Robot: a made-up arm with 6 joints. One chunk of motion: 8 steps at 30 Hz.
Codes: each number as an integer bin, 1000 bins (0 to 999) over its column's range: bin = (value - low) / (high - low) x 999, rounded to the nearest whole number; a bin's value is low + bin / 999 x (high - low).
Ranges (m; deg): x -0.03..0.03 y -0.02..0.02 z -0.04..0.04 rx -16..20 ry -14..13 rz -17..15
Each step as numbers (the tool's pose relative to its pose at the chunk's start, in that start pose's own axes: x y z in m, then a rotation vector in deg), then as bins.
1 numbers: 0.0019 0.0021 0.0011 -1.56 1.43 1.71
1 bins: 531 552 513 401 571 584
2 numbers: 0.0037 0.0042 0.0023 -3.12 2.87 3.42
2 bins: 561 604 528 357 624 637
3 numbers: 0.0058 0.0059 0.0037 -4.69 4.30 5.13
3 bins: 596 647 546 314 677 691
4 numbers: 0.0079 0.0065 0.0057 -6.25 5.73 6.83
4 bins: 631 662 571 271 730 744
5 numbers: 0.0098 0.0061 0.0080 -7.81 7.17 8.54
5 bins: 663 652 599 227 783 797
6 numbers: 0.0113 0.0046 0.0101 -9.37 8.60 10.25
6 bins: 688 614 626 184 836 851
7 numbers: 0.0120 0.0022 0.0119 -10.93 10.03 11.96
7 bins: 699 554 648 141 889 904
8 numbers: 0.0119 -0.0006 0.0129 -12.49 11.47 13.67
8 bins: 698 485 661 97 942 957
